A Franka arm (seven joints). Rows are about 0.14 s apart.
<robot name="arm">
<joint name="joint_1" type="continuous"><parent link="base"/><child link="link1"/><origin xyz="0 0 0.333"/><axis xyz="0 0 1"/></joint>
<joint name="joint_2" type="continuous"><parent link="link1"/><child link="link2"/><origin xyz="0 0 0" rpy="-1.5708 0 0"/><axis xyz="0 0 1"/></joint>
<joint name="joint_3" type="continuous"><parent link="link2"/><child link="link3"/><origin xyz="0 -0.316 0" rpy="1.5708 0 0"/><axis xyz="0 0 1"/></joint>
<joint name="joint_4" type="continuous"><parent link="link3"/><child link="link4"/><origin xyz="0.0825 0 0" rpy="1.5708 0 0"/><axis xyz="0 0 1"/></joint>
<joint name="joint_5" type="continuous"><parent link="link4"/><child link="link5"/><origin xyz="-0.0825 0.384 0" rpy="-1.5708 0 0"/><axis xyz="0 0 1"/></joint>
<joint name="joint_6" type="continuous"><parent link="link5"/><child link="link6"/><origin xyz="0 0 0" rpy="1.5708 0 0"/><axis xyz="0 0 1"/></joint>
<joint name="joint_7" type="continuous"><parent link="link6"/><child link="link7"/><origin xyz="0.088 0 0" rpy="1.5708 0 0"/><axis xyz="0 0 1"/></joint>
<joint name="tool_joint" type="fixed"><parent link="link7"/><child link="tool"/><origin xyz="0 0 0.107"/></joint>
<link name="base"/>
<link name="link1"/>
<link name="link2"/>
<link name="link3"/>
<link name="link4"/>
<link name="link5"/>
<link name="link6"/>
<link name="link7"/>
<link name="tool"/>
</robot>
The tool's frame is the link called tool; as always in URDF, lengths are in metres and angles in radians. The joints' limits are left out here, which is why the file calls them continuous.
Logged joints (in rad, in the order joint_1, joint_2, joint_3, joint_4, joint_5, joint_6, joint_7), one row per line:
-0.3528 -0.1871 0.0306 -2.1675 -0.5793 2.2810 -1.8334
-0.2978 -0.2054 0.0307 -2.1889 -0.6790 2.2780 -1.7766
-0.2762 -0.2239 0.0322 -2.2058 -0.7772 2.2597 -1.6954
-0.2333 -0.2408 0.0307 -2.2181 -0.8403 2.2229 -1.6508
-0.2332 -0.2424 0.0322 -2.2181 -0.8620 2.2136 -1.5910
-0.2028 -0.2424 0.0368 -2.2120 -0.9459 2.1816 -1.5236
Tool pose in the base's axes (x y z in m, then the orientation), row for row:
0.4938 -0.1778 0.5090 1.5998 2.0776 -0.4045
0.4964 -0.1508 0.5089 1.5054 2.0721 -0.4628
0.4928 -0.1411 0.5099 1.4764 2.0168 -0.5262
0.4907 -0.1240 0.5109 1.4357 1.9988 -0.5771
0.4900 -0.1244 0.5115 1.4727 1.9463 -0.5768
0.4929 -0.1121 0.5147 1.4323 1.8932 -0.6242
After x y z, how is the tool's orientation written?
As a rotation vector, in radians.
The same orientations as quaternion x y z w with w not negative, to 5 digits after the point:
0.58508 0.75983 -0.14793 0.24178
0.55753 0.76741 -0.17140 0.26620
0.55327 0.75578 -0.19719 0.28947
0.54143 0.75379 -0.21764 0.30213
0.55799 0.73743 -0.21854 0.31157
0.54942 0.72622 -0.23944 0.33676

